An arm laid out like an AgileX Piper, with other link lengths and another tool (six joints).
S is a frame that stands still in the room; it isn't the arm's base.
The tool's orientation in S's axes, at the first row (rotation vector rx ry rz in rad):
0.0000, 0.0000, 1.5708
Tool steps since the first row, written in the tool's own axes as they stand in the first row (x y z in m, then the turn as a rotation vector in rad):
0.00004, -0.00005, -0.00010, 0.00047, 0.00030, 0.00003
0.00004, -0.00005, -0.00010, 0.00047, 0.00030, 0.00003
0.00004, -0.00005, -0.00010, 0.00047, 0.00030, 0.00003
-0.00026, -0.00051, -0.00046, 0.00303, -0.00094, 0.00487
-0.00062, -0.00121, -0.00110, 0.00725, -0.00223, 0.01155
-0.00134, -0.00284, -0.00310, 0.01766, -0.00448, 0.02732
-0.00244, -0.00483, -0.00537, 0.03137, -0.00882, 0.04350
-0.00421, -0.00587, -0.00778, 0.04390, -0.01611, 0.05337
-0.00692, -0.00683, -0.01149, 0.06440, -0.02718, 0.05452
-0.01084, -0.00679, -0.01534, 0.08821, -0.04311, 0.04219
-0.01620, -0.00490, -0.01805, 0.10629, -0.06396, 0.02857
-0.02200, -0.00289, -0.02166, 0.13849, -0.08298, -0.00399
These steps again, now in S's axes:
0.00005, 0.00004, -0.00010, -0.00030, 0.00047, 0.00003
0.00005, 0.00004, -0.00010, -0.00030, 0.00047, 0.00003
0.00005, 0.00004, -0.00010, -0.00030, 0.00047, 0.00003
0.00051, -0.00026, -0.00046, 0.00094, 0.00303, 0.00487
0.00121, -0.00062, -0.00110, 0.00223, 0.00725, 0.01155
0.00284, -0.00134, -0.00310, 0.00448, 0.01766, 0.02732
0.00483, -0.00244, -0.00537, 0.00882, 0.03137, 0.04350
0.00587, -0.00421, -0.00778, 0.01611, 0.04390, 0.05337
0.00683, -0.00692, -0.01149, 0.02718, 0.06440, 0.05452
0.00679, -0.01084, -0.01534, 0.04311, 0.08821, 0.04219
0.00490, -0.01620, -0.01805, 0.06396, 0.10629, 0.02857
0.00289, -0.02200, -0.02166, 0.08298, 0.13849, -0.00399

